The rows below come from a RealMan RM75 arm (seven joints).
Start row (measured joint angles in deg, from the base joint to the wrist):
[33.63 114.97 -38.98 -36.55 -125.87 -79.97 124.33]
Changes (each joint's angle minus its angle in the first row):
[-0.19 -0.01 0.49 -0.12 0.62 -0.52 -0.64]
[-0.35 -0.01 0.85 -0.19 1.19 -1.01 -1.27]
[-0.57 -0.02 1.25 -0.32 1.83 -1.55 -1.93]
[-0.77 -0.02 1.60 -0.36 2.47 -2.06 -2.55]
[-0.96 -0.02 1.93 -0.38 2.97 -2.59 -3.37]
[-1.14 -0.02 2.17 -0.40 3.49 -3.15 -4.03]
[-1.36 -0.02 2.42 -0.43 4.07 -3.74 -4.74]
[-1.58 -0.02 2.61 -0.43 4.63 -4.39 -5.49]
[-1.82 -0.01 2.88 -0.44 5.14 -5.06 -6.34]
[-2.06 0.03 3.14 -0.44 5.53 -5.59 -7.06]
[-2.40 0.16 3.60 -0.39 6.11 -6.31 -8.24]
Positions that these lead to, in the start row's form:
[33.44 114.96 -38.49 -36.67 -125.25 -80.49 123.69]
[33.28 114.96 -38.13 -36.74 -124.68 -80.98 123.06]
[33.06 114.95 -37.73 -36.87 -124.04 -81.52 122.40]
[32.86 114.95 -37.38 -36.91 -123.40 -82.03 121.78]
[32.67 114.95 -37.05 -36.93 -122.90 -82.56 120.96]
[32.49 114.95 -36.81 -36.95 -122.38 -83.12 120.30]
[32.27 114.95 -36.56 -36.98 -121.80 -83.71 119.59]
[32.05 114.95 -36.37 -36.98 -121.24 -84.36 118.84]
[31.81 114.96 -36.10 -36.99 -120.73 -85.03 117.99]
[31.57 115.00 -35.84 -36.99 -120.34 -85.56 117.27]
[31.23 115.13 -35.38 -36.94 -119.76 -86.28 116.09]

